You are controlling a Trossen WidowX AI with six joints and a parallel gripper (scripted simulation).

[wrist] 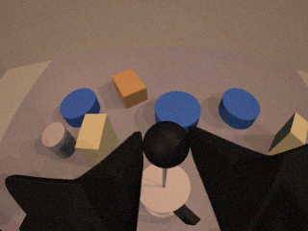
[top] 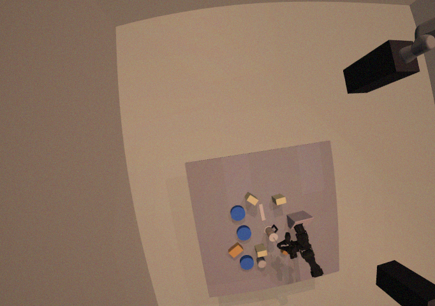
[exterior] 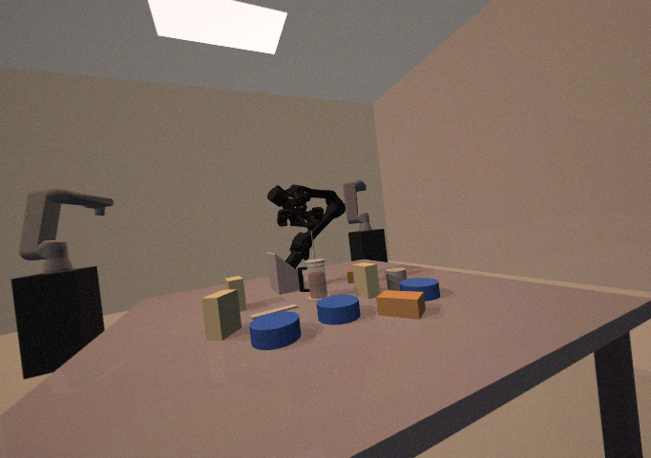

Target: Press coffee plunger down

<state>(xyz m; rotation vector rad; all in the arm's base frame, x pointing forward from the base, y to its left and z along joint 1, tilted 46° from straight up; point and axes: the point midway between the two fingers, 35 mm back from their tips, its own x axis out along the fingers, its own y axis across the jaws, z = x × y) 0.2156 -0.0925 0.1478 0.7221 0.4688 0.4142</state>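
Now: the coffee press 20 mm behind my gripper tip, 10 mm to the right of it and 140 mm below it. The rest, counted from my gripper tip: grey cylinder: 90 mm ahead, 280 mm to the left, 230 mm below; pale stick: 40 mm ahead, 170 mm to the right, 260 mm below.
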